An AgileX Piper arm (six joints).
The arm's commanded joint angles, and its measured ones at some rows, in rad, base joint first. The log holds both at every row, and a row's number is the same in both.
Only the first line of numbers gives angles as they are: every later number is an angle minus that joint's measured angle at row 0.
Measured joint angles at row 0:
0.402 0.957 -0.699 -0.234 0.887 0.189
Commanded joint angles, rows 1 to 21:
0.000 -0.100 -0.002 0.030 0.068 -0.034
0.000 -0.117 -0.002 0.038 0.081 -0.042
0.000 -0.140 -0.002 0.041 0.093 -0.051
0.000 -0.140 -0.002 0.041 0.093 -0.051
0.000 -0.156 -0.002 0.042 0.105 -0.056
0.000 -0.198 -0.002 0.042 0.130 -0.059
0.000 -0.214 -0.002 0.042 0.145 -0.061
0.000 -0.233 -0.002 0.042 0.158 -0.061
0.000 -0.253 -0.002 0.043 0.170 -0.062
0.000 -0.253 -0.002 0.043 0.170 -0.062
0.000 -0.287 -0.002 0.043 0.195 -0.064
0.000 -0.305 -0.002 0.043 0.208 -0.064
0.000 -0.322 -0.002 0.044 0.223 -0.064
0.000 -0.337 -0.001 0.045 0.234 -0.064
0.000 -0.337 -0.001 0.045 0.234 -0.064
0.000 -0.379 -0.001 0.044 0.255 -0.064
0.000 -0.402 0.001 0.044 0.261 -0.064
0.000 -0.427 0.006 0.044 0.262 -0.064
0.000 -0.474 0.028 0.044 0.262 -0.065
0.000 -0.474 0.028 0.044 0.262 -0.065
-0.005 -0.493 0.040 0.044 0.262 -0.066
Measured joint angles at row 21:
0.001 -0.439 0.013 0.042 0.249 -0.051
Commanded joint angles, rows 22 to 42:
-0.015 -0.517 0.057 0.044 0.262 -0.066
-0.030 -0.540 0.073 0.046 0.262 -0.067
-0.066 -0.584 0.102 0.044 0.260 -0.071
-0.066 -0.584 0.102 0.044 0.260 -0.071
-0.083 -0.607 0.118 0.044 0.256 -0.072
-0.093 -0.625 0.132 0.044 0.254 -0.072
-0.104 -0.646 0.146 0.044 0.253 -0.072
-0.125 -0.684 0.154 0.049 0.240 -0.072
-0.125 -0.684 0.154 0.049 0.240 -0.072
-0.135 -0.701 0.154 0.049 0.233 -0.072
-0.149 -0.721 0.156 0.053 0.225 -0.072
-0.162 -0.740 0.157 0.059 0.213 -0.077
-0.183 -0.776 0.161 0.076 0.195 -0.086
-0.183 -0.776 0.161 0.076 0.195 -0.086
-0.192 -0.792 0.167 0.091 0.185 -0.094
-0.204 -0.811 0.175 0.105 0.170 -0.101
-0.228 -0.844 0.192 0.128 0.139 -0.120
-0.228 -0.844 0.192 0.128 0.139 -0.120
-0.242 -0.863 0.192 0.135 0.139 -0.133
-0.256 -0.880 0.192 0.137 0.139 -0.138
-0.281 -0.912 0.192 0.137 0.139 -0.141
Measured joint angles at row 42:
-0.245 -0.868 0.189 0.131 0.155 -0.119
